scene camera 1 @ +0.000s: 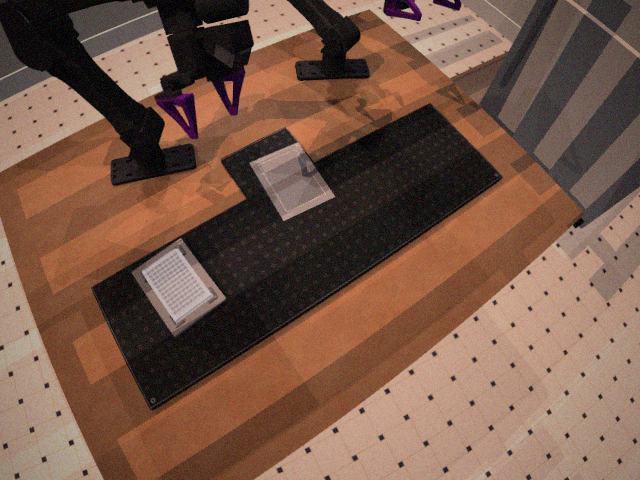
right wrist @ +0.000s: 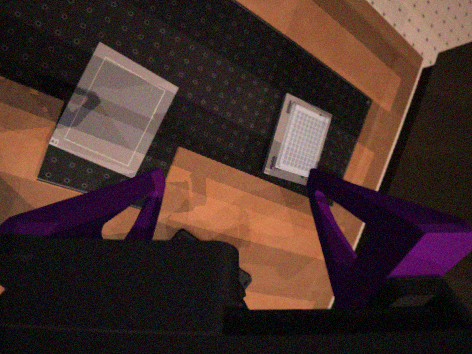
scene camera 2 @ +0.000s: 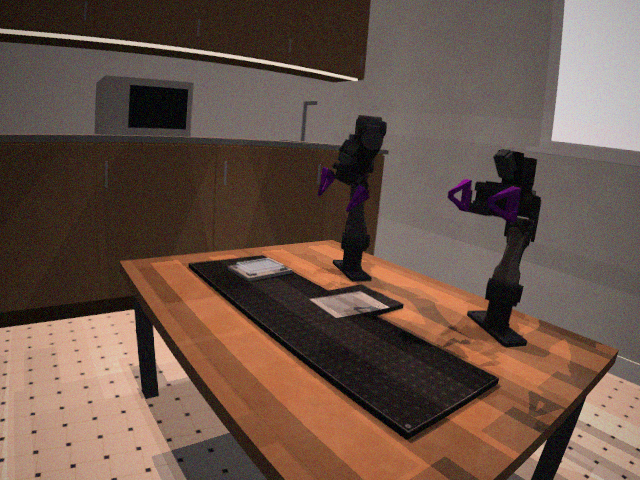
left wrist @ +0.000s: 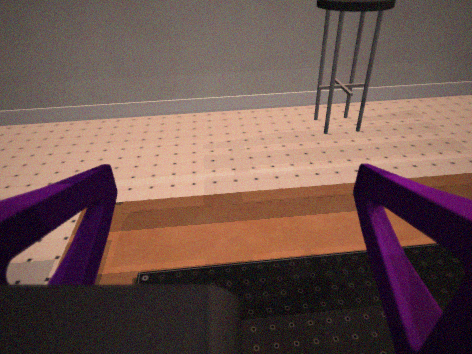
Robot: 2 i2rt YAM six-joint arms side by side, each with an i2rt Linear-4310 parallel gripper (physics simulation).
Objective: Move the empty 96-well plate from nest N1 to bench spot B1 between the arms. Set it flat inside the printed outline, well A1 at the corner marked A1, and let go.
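Pixels of known places: left gripper, fingertip midpoint: (scene camera 1: 441,12) (scene camera 2: 467,198) (left wrist: 235,177); right gripper, fingertip midpoint: (scene camera 1: 215,126) (right wrist: 235,176) (scene camera 2: 332,203); left arm's base, origin of the base link: (scene camera 1: 332,70) (scene camera 2: 495,329); right arm's base, origin of the base link: (scene camera 1: 153,165) (scene camera 2: 351,271).
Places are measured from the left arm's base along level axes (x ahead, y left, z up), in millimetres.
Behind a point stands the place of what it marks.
The white 96-well plate (scene camera 1: 177,284) @(y -398, x 583, z 30 mm) (scene camera 2: 260,266) @(y -377, x 583, z 37 mm) (right wrist: 303,141) @(y -398, x 582, z 38 mm) sits flat in the grey nest (scene camera 1: 218,298) @(y -321, x 618, z 25 mm) (right wrist: 276,136) @(y -356, x 548, z 25 mm) at the left of the board in scene camera 1. Bench spot B1 (scene camera 1: 309,203) @(y -120, x 425, z 15 mm) (scene camera 2: 330,311) @(y -99, x 421, z 15 mm) (right wrist: 161,84) @(y -159, x 443, z 15 mm) is a pale sheet with a thin printed outline and no plate on it; its A1 mark (right wrist: 54,142) @(y -128, x 264, z 15 mm) shows at the sheet's left corner in the right wrist view. My right gripper (scene camera 1: 215,125) @(y -283, x 400, z 255 mm) (scene camera 2: 333,201) @(y -283, x 400, z 255 mm) (right wrist: 235,176) @(y -283, x 400, z 255 mm) is open and empty, high above the table. My left gripper (scene camera 2: 478,215) (left wrist: 235,177) @(y 132, x 231, z 345 mm) is open and empty, high up and far from the plate.
A black perforated board (scene camera 1: 361,222) @(y -15, x 481, z 13 mm) (scene camera 2: 330,351) @(y 99, x 460, z 13 mm) (right wrist: 215,90) @(y -220, x 510, z 13 mm) lies on the wooden table (scene camera 1: 336,330) @(y -103, x 700, z 0 mm) (scene camera 2: 206,356) @(y 99, x 708, z 0 mm) under nest and sheet. The arm bases (scene camera 1: 153,166) @(y -456, x 302, z 34 mm) (scene camera 1: 332,69) @(y -8, x 30, z 31 mm) stand behind it. A stool (left wrist: 356,6) stands on the floor beyond the table.
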